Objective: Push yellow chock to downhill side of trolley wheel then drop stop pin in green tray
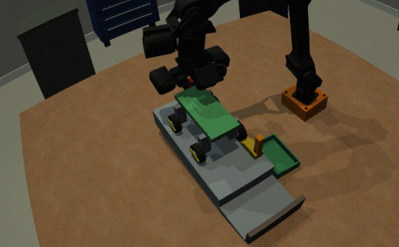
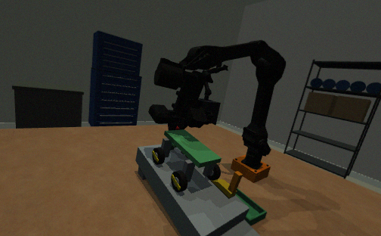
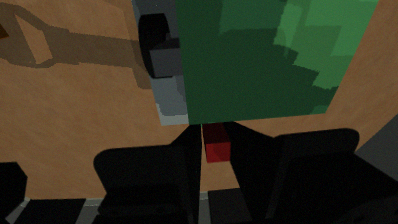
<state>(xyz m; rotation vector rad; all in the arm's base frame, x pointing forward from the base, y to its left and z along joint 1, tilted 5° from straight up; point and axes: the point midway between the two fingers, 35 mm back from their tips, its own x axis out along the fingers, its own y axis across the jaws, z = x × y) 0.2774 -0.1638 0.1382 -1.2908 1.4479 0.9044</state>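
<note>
Now: gripper tip 230 mm to the right of the green tray, 140 mm above it and 70 mm past it. The rest, counted from my gripper tip: red-headed stop pin right at my gripper tip; trolley 100 mm to the left, 40 mm ahead, 20 mm below; grey ramp 110 mm to the left, 80 mm below, 40 mm ahead.
</note>
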